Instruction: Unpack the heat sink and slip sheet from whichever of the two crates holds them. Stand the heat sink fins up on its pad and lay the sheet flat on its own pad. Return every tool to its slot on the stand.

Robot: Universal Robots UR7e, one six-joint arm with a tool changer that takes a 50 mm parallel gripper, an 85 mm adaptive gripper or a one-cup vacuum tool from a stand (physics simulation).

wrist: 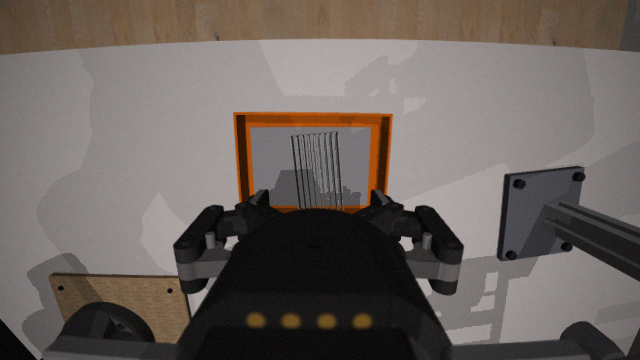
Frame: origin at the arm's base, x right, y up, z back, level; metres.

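Seen in the pictures: arm's base at its link origin: (113, 337).
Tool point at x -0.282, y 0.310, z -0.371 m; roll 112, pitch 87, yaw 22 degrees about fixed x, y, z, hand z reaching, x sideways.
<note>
Offsets run from my tool point to a thing's middle. "pt": to the spot under its first point.
An orange crate {dx -0.002, dy -0.300, dz +0.002 m} (313, 119) stands on the table at the centre of the view. The heat sink {dx +0.007, dy -0.301, dz -0.003 m} (317, 167) is in it, seen from above as a row of thin upright fins, a little right of the crate's middle. A grey sheet-like surface {pt dx -0.024, dy -0.316, dz +0.059 m} (270, 150) covers the crate's bottom around the fins; I cannot tell if it is the slip sheet or lies over it. My gripper (320, 196) is the adaptive one, open, with its fingertips wide apart over the crate's near side. Its body hides the near end of the heat sink. The pads do not show.
A grey base plate {pt dx +0.070, dy -0.309, dz -0.315 m} (530, 200) with bolts and a slanting post {pt dx +0.076, dy -0.242, dz -0.351 m} (595, 220) stands at the right. A wooden plate (135, 295) carrying a dark round base (107, 322) is at the lower left. The table's far edge borders the wood floor (320, 20).
</note>
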